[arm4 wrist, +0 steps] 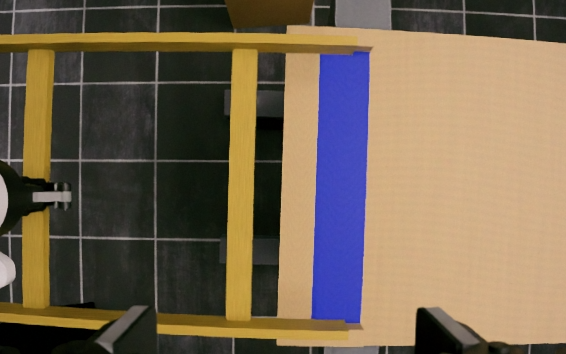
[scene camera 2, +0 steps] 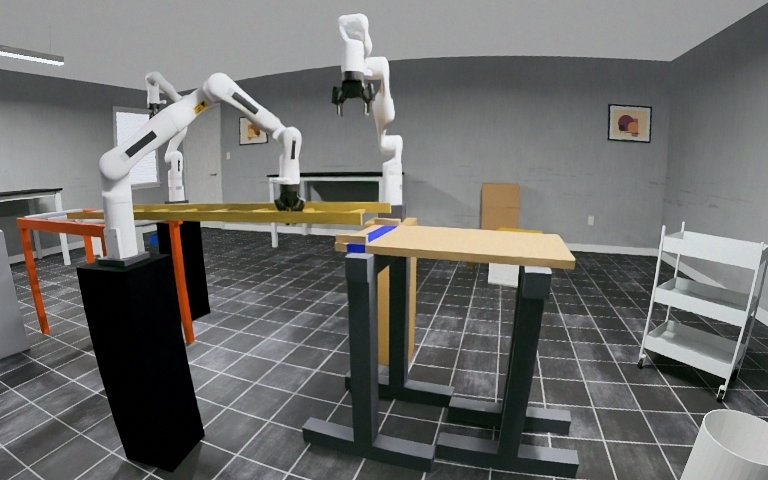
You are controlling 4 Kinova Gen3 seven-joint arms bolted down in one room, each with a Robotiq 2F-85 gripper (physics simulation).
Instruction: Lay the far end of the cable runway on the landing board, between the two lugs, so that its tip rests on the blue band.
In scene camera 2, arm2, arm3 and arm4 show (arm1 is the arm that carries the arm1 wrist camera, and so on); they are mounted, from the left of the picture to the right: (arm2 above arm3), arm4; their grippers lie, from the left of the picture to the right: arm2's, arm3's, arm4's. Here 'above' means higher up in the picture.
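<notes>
The yellow ladder-like cable runway (arm4 wrist: 241, 185) (scene camera 2: 334, 216) stands raised above the near edge of the landing board (arm4 wrist: 465, 190) (scene camera 2: 481, 246). From above, its rail ends overlap the blue band (arm4 wrist: 342, 190) (scene camera 2: 380, 232). The wooden lugs (scene camera 2: 352, 240) flank the band; from above the rails mostly hide them. Arm3's gripper (arm4 wrist: 44, 196) (scene camera 2: 289, 208) is shut on a runway rung. Arm4's gripper (arm4 wrist: 286, 325) (scene camera 2: 352, 108) is open, high above the runway end and board. Arm2's gripper (scene camera 2: 154, 109) is raised at the far left, too small to read. Arm1's gripper does not show.
An orange stand (scene camera 2: 182, 283) is under the runway's other end. Dark trestle legs (scene camera 2: 362, 350) carry the board. A tall tan panel (scene camera 2: 412, 316) stands behind these legs. A white trolley (scene camera 2: 702, 297) and a white bin (scene camera 2: 730, 447) are at the right.
</notes>
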